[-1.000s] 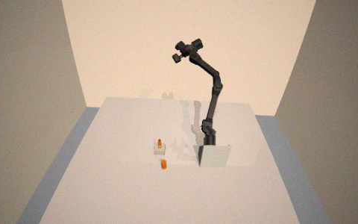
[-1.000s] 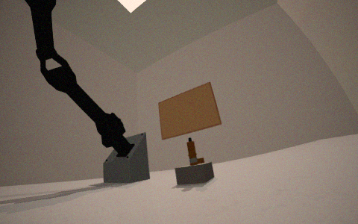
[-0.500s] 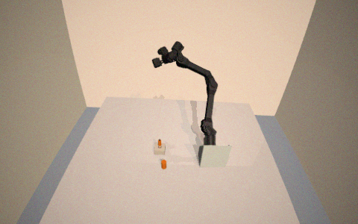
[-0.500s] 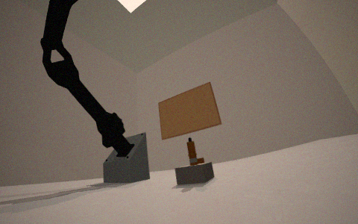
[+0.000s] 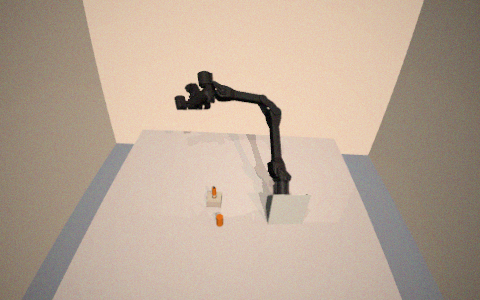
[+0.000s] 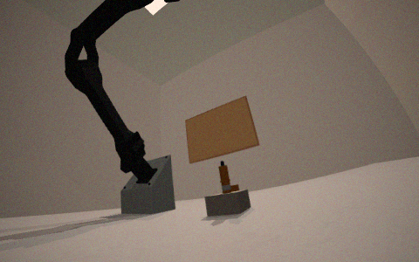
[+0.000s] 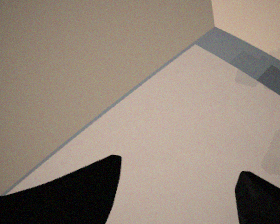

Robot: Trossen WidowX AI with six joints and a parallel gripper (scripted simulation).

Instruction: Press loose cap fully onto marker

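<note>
The orange cap lies 400 mm to the left of my gripper tip, 320 mm below it and 220 mm behind it. The rest, counted from my gripper tip: brown-orange marker 270 mm to the left, 270 mm below, 180 mm behind; then grey holder block 320 mm below, 270 mm to the left, 180 mm behind.
</note>
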